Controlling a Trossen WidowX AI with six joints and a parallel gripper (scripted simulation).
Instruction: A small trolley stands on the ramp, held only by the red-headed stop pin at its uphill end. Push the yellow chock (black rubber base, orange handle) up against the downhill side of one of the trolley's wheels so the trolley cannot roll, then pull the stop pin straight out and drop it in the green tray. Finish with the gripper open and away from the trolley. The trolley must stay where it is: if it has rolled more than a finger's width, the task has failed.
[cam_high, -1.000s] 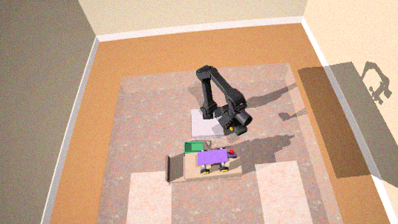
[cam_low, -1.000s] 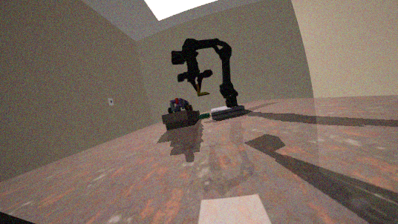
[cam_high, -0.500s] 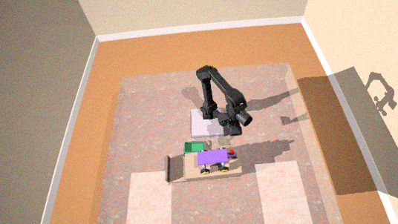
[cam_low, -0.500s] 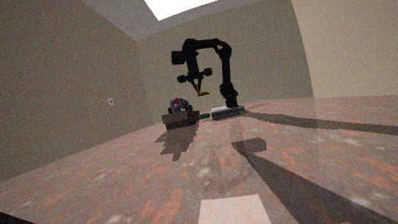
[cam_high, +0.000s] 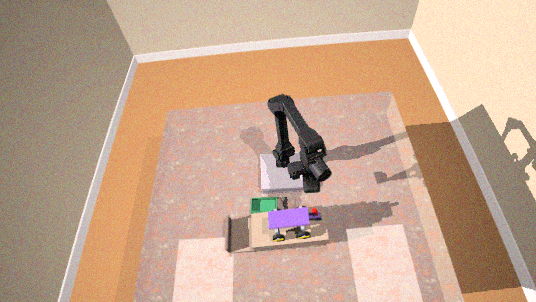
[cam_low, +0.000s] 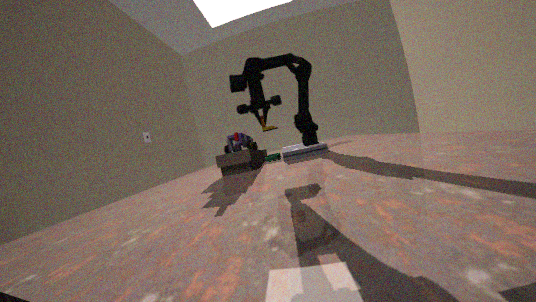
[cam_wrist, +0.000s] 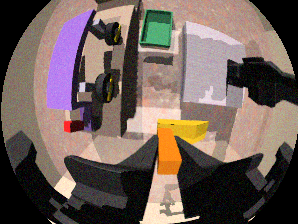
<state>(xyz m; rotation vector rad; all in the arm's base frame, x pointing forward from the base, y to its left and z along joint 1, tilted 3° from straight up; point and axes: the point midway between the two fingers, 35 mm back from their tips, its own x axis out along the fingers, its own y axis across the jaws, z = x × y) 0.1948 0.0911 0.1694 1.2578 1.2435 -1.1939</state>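
Now: gripper tip 13 cm short of the red-headed stop pin, 2 cm to the right of it and 4 cm above it. Round my gripper tip: purple trolley: 14 cm ahead, 9 cm to the right, 6 cm below; then ramp: 14 cm ahead, 10 cm to the right, 13 cm below; then yellow chock: 2 cm behind, 1 cm below.
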